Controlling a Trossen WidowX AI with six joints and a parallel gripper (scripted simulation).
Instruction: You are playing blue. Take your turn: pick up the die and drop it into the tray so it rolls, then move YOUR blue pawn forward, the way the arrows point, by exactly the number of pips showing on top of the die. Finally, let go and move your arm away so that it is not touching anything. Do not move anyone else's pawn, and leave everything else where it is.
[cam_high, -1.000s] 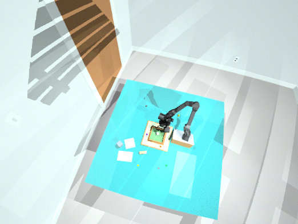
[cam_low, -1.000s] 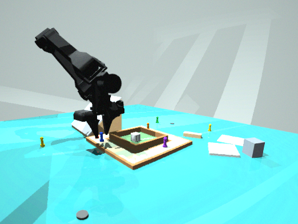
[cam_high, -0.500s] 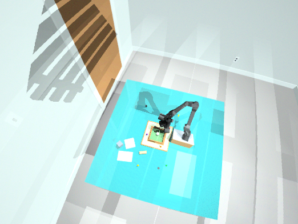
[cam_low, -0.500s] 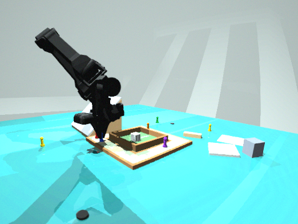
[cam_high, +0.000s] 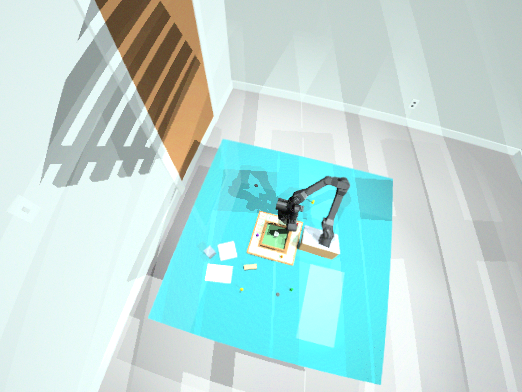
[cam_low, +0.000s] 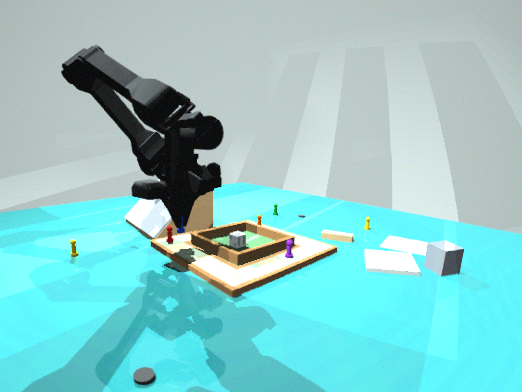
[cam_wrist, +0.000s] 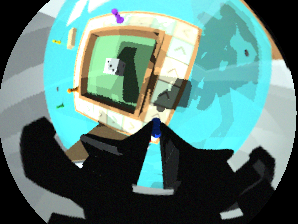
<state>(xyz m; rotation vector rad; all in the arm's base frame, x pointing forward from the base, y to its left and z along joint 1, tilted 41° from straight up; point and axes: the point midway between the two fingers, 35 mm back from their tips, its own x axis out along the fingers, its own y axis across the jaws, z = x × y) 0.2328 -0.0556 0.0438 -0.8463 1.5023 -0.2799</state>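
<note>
Now: gripper tip 50 mm past the red pawn, 30 mm above it and 10 mm to the left of it. Round my gripper tip: blue pawn: 10 mm above; then white die: 100 mm to the left, 50 mm ahead, 30 mm below; then green tray: 120 mm to the left, 50 mm below, 50 mm ahead.
</note>
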